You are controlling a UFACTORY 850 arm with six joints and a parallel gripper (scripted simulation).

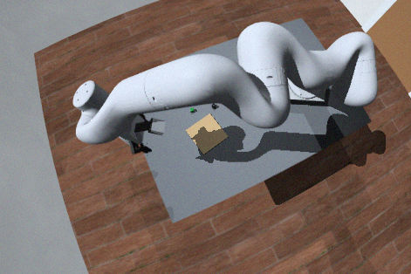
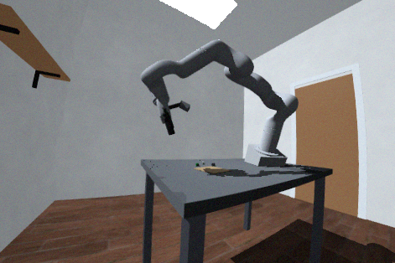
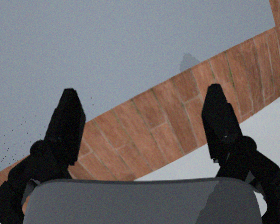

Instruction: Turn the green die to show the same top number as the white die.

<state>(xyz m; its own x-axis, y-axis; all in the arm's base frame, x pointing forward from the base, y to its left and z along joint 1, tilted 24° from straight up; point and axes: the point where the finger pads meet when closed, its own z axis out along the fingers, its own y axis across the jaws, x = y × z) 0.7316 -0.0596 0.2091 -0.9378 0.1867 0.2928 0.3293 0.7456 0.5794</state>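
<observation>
Now: the white die 28 cm behind my hand, 18 cm below it and 16 cm to the right of it. Round my hand: green die: 21 cm behind, 18 cm below, 11 cm to the right; then black die: 31 cm behind, 18 cm below, 9 cm to the right; then mat: 23 cm behind, 19 cm below, 2 cm to the left.
</observation>
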